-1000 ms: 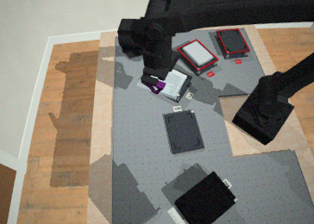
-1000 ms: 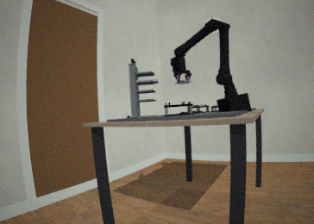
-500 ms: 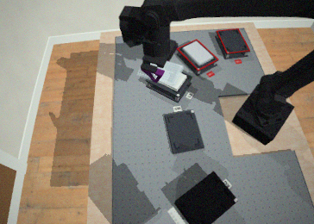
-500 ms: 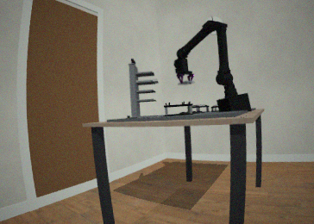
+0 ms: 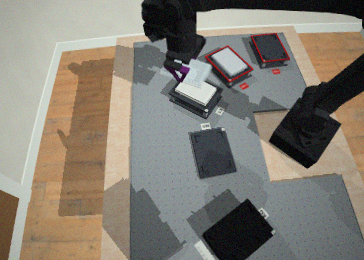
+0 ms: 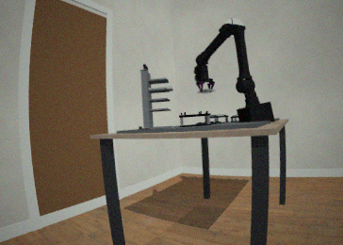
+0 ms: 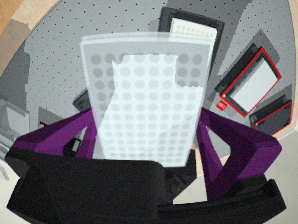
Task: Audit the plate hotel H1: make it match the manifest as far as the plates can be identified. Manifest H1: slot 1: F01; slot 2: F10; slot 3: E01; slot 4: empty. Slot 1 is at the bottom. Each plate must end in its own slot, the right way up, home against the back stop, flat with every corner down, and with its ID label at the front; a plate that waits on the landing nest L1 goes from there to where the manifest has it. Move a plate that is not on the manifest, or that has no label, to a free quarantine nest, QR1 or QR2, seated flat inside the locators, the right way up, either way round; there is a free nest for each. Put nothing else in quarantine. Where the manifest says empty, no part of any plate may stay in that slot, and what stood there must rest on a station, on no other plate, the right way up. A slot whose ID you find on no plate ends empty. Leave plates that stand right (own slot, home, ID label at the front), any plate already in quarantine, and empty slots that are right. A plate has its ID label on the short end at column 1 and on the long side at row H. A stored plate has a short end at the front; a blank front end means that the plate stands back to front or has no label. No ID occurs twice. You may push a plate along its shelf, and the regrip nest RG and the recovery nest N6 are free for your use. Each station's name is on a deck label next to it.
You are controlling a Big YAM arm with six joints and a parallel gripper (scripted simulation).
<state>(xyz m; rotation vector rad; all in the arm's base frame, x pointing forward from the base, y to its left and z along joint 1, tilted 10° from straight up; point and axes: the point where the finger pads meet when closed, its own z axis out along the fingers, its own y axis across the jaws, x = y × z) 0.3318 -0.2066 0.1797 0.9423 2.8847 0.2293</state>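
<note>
My gripper is now 41 cm past the red-framed nest, 24 cm to the left of it and 21 cm above it. From my hand the other things lie so: pale plate (21 cm behind, 18 cm to the right, 20 cm below); then L1 label (12 cm behind, 1 cm to the left, 24 cm below); then red-edged nest (21 cm behind, 18 cm to the right, 21 cm below).
</note>
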